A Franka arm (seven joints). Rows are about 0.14 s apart.
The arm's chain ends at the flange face. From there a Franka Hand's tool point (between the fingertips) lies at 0.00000 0.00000 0.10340 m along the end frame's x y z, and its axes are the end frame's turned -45 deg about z.
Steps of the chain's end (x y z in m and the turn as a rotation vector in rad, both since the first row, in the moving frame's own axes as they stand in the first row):
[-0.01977, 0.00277, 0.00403, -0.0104, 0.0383, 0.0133]
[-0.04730, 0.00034, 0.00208, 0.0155, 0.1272, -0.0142]
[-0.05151, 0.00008, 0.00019, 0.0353, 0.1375, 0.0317]
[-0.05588, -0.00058, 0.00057, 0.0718, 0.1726, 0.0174]
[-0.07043, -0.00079, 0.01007, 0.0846, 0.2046, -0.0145]
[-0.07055, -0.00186, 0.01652, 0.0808, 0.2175, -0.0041]
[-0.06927, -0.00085, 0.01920, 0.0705, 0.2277, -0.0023]
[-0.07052, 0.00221, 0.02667, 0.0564, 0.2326, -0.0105]
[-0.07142, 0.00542, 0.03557, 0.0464, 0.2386, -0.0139]
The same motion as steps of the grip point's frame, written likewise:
[-0.01392, -0.00845, 0.00395, -0.0344, 0.0197, 0.0133]
[-0.02322, -0.02514, 0.00123, -0.0790, 0.1009, -0.0142]
[-0.02401, -0.02872, -0.00085, -0.0723, 0.1222, 0.0317]
[-0.02140, -0.03244, -0.00123, -0.0713, 0.1728, 0.0174]
[-0.02821, -0.04181, 0.00755, -0.0849, 0.2045, -0.0145]
[-0.02694, -0.04134, 0.01375, -0.0967, 0.2109, -0.0041]
[-0.02677, -0.03822, 0.01628, -0.1112, 0.2109, -0.0023]
[-0.03043, -0.03565, 0.02372, -0.1246, 0.2044, -0.0105]
[-0.03360, -0.03290, 0.03253, -0.1359, 0.2015, -0.0139]

